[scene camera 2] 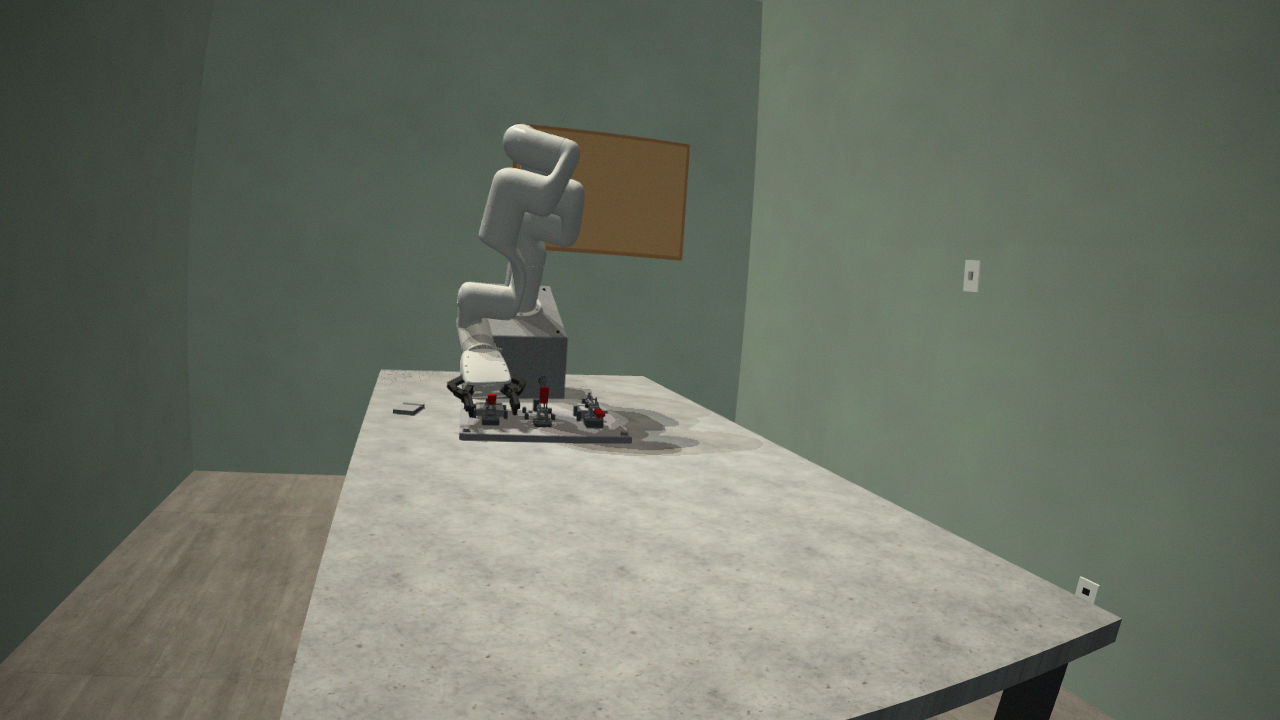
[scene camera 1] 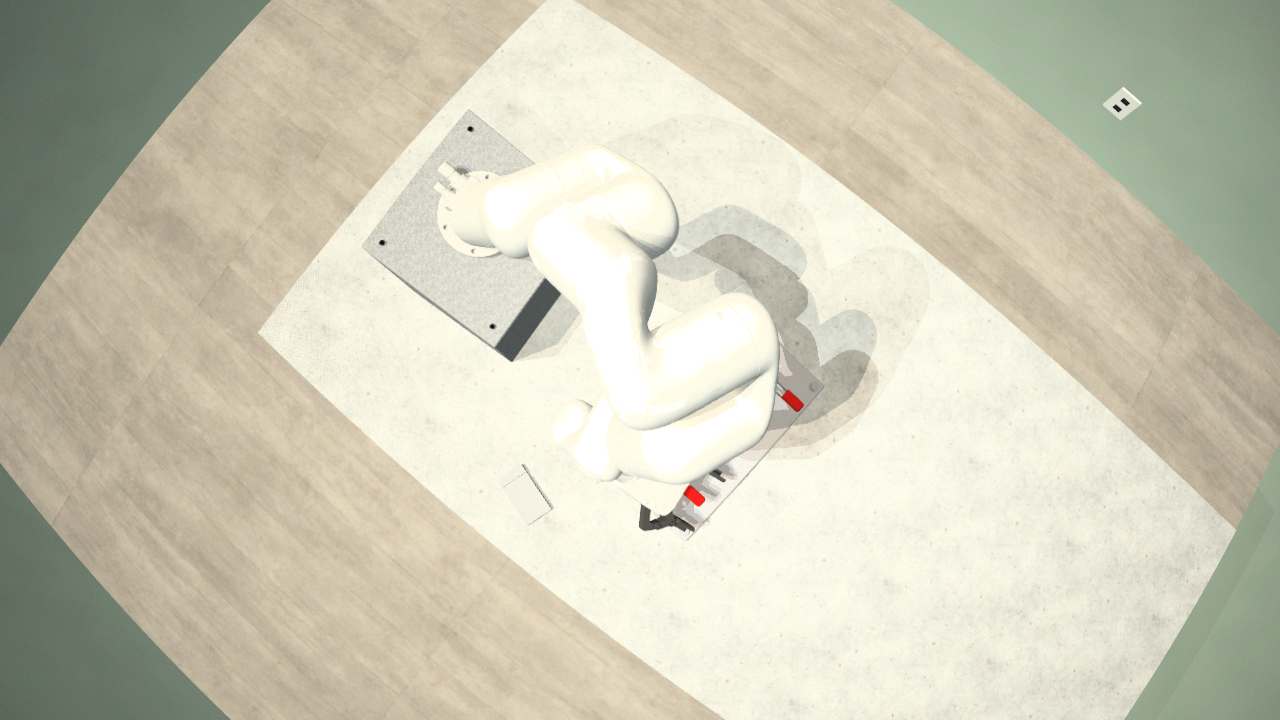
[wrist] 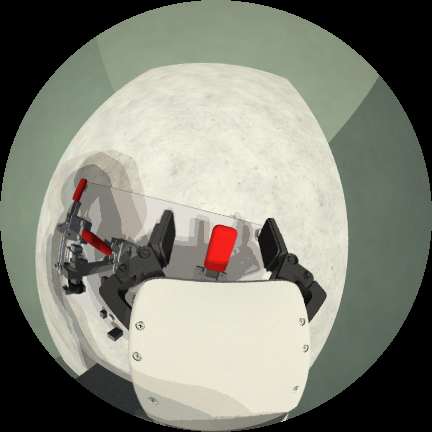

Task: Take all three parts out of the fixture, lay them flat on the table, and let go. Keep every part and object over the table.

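Note:
The fixture is a thin pale plate on the table, bearing three dark toggle clamps with red handles. The near clamp's handle stands between my fingers, with a gap on each side in the wrist view. The middle clamp's handle stands raised. The far clamp's handle reaches toward the plate's edge. My gripper is open, low over the fixture, holding nothing. The three parts cannot be made out clearly; the arm and gripper body hide much of the fixture.
A thin flat grey piece lies on the table beside the fixture, near the table's long edge. The grey base block stands behind the fixture. The middle clamp is close beside one finger in the wrist view.

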